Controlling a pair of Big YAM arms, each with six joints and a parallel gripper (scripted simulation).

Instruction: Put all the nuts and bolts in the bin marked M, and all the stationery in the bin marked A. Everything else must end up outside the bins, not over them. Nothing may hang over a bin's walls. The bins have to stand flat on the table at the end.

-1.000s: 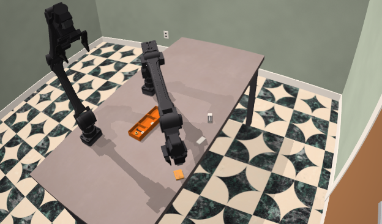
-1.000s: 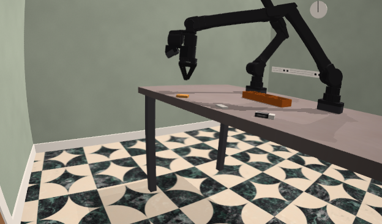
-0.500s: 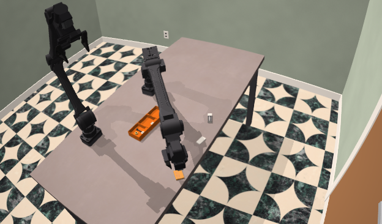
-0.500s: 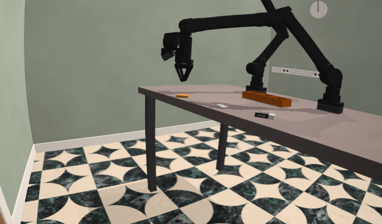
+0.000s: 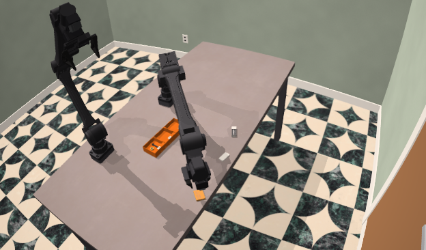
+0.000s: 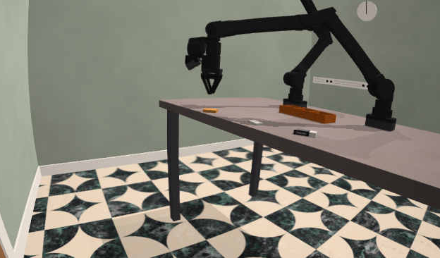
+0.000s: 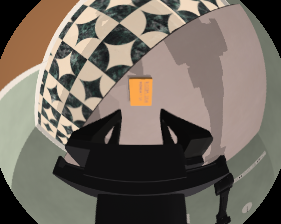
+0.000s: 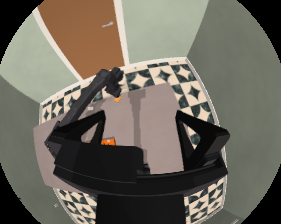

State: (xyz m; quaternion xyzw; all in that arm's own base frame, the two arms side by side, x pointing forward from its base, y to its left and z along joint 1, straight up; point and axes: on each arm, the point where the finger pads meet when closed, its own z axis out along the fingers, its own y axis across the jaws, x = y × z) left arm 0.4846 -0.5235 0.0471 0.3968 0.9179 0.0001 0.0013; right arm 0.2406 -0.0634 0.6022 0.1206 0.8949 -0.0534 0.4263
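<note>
Right now my left hand is 7 cm above the orange notepad. Round my left hand: black bolt (36 cm behind, 10 cm to the left, 7 cm below); brass nut (36 cm behind, 8 cm to the left, 7 cm below); white eraser (4 cm behind, 24 cm to the left, 8 cm below).
</note>
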